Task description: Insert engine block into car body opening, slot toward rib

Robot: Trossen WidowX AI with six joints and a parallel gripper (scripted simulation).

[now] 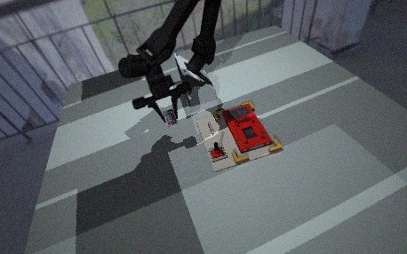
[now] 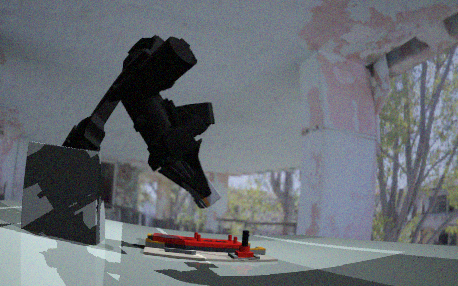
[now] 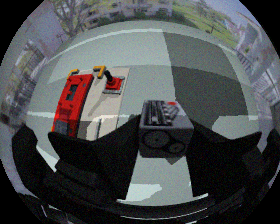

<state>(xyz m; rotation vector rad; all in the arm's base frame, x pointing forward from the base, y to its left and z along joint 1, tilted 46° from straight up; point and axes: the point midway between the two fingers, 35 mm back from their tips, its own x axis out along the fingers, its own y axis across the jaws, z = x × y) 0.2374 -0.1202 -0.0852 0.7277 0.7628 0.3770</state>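
Now: gripper tip 110 mm to the right of the black post, 110 mm short of it and 80 mm above it. Also, from my gripper tip: engine block (10 mm behind, 10 mm above); light baseplate (210 mm to the left, 110 mm below, 50 mm ahead).
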